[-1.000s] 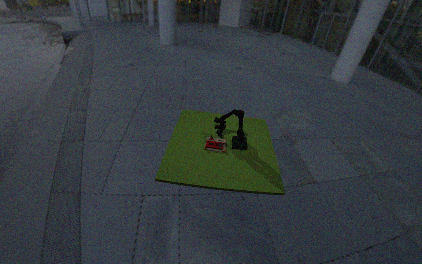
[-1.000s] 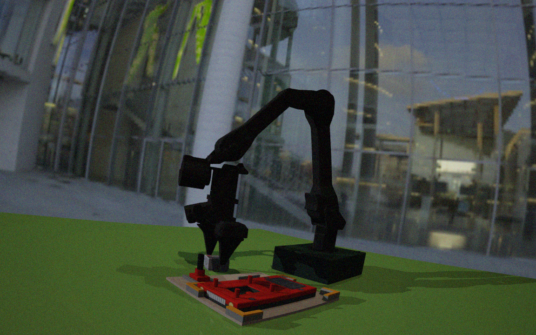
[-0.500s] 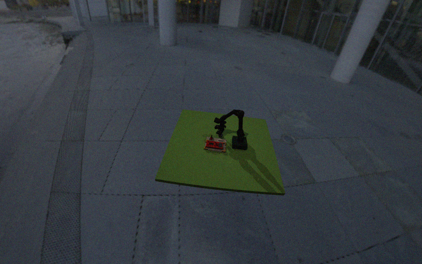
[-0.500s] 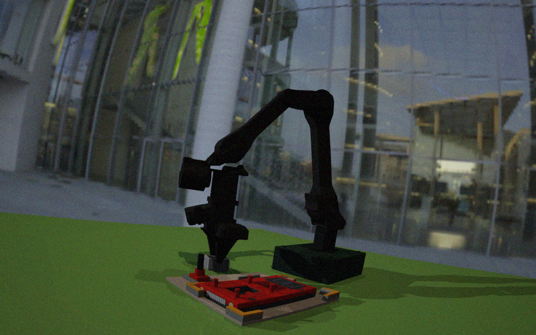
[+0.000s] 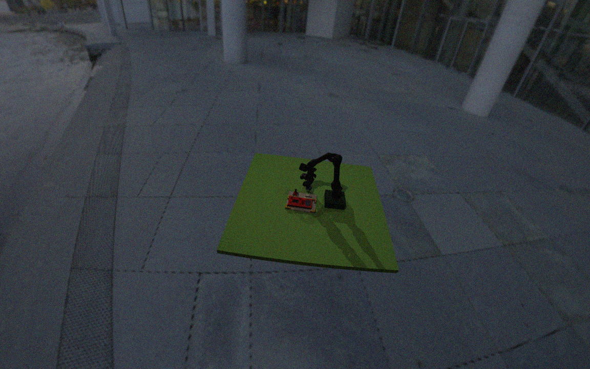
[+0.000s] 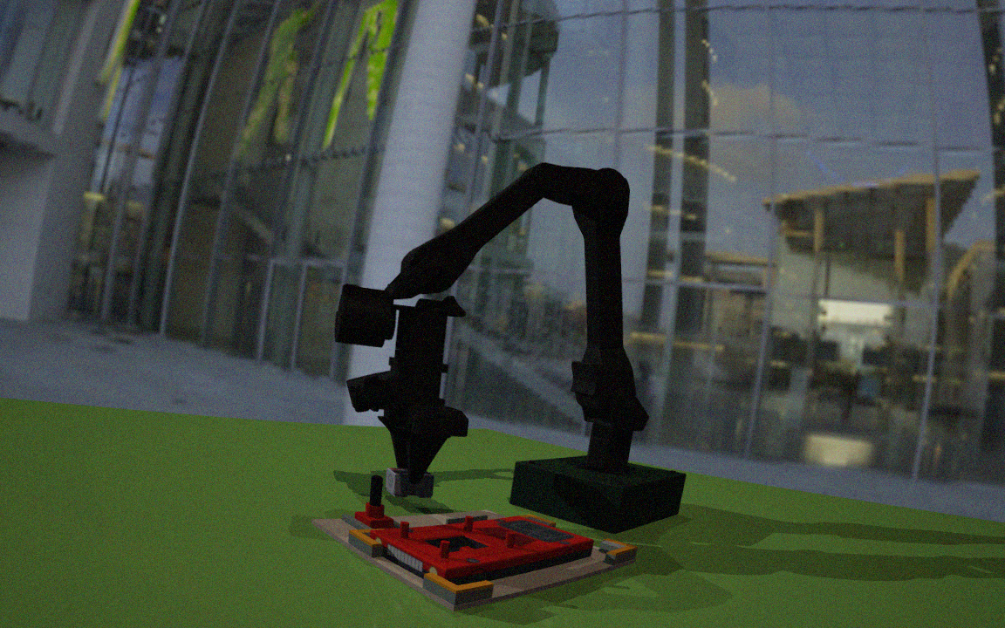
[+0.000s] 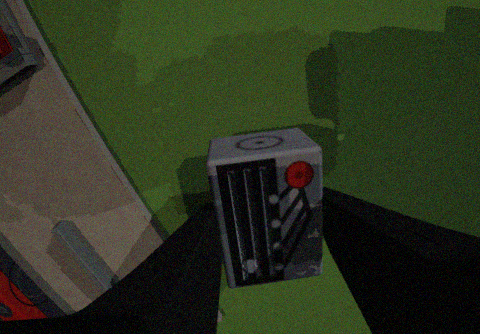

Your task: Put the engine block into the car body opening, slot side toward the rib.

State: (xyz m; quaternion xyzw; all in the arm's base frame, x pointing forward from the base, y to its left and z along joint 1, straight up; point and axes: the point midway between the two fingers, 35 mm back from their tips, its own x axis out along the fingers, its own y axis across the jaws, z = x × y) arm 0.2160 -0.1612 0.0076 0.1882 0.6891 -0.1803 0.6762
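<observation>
My gripper tip is 9 cm short of the grey baseplate, 17 cm to the right of it and 2 cm above it. Also, from my gripper tip: engine block (1 cm to the left, 1 cm below).
</observation>
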